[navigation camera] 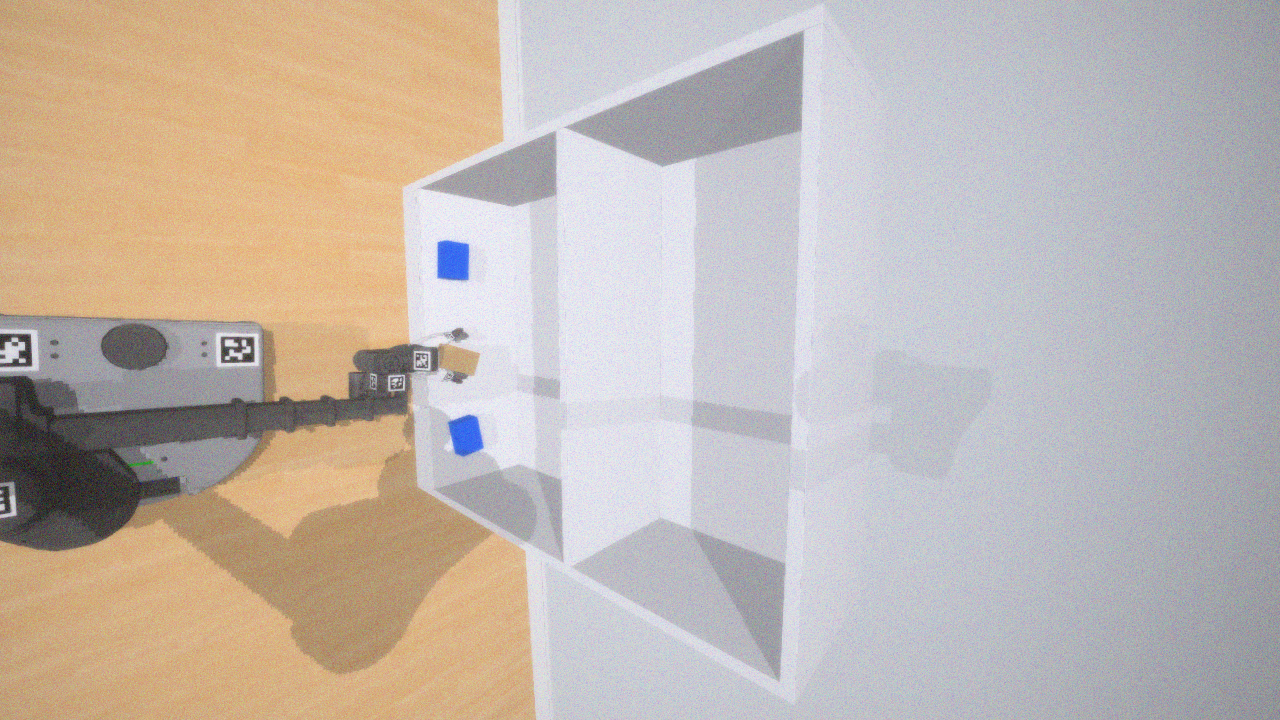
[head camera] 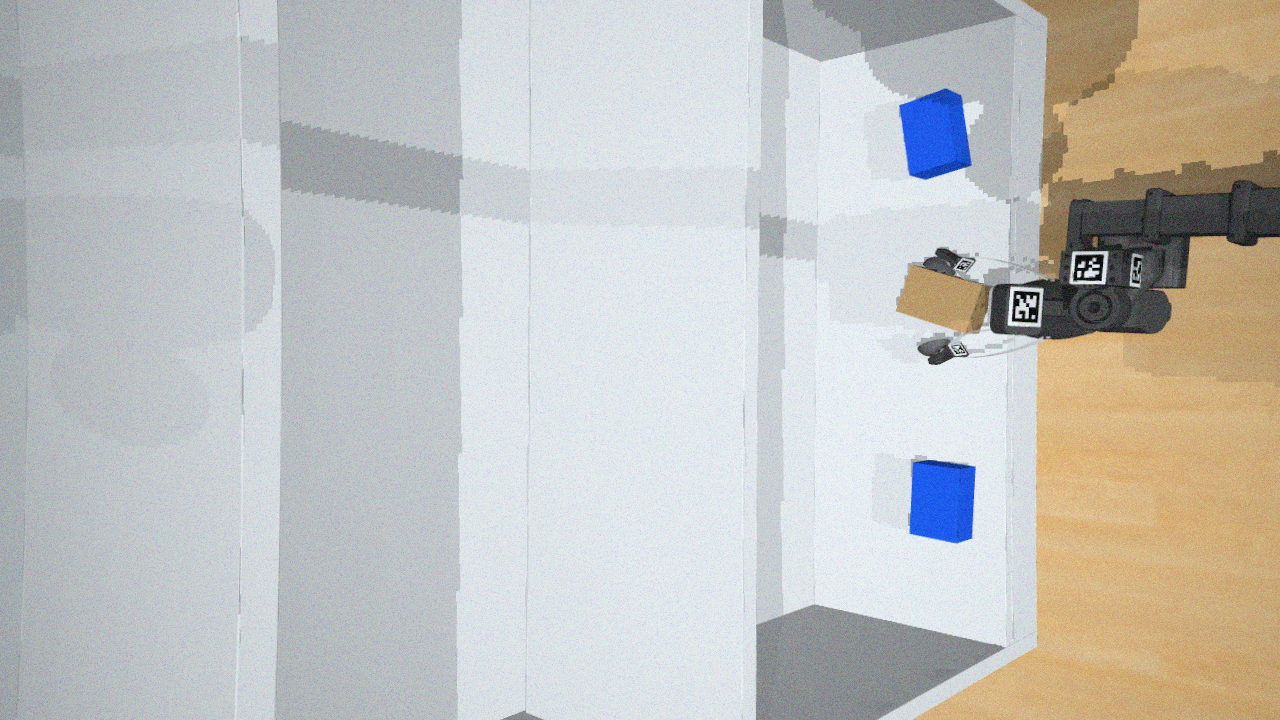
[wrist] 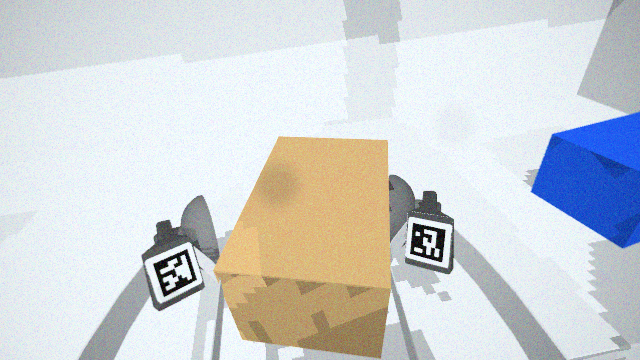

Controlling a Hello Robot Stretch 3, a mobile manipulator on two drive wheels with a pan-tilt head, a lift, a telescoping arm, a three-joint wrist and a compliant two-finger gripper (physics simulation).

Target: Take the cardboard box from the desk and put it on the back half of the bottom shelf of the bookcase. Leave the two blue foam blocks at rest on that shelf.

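Seen in the pictures: gripper, fingertip midpoint: (navigation camera: pixel 465 355) (head camera: pixel 925 306); robot's base, origin of the base link: (navigation camera: pixel 135 344).
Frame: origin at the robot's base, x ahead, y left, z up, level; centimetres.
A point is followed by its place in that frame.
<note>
My gripper (head camera: pixel 939 305) {x -2.0, y -59.5, z 12.6 cm} (navigation camera: pixel 456 356) {x -2.0, y -59.5, z 12.6 cm} (wrist: pixel 301 210) {x -2.0, y -59.5, z 12.6 cm} is shut on the tan cardboard box (head camera: pixel 939 300) {x -2.7, y -56.2, z 16.0 cm} (navigation camera: pixel 460 357) {x -2.2, y -56.3, z 16.0 cm} (wrist: pixel 318 213). It holds the box inside the white bookcase, just above the bottom shelf (head camera: pixel 903 403) {x 10.8, y -62.8, z 10.1 cm} (navigation camera: pixel 485 302) {x 12.5, y -66.4, z 10.0 cm} (wrist: pixel 125 148) and past its front edge. The box is between the two blue foam blocks. One block (head camera: pixel 935 135) {x -22.9, y -59.0, z 14.5 cm} (navigation camera: pixel 465 435) {x -22.8, y -58.7, z 14.5 cm} (wrist: pixel 590 178) lies on the shelf to the box's right in the wrist view. The other block (head camera: pixel 942 500) {x 21.7, y -54.7, z 14.6 cm} (navigation camera: pixel 453 259) {x 22.2, y -54.7, z 14.5 cm} lies on the far side and is out of the wrist view. Both blocks are apart from the box.
The bookcase's grey side panels (head camera: pixel 859 662) {x 39.4, y -57.5, z 28.0 cm} (navigation camera: pixel 500 177) {x 39.4, y -56.4, z 32.2 cm} close the shelf at both ends, and the board above (navigation camera: pixel 609 310) {x 9.7, y -60.1, z 64.4 cm} limits height. My arm (head camera: pixel 1163 215) {x -10.4, y -29.3, z 31.8 cm} reaches in from the wooden floor (head camera: pixel 1163 537) {x 23.9, y -34.7, z 0.0 cm}, with my base (navigation camera: pixel 206 372) {x -4.2, y -8.7, z 16.0 cm} in front of the bookcase.
</note>
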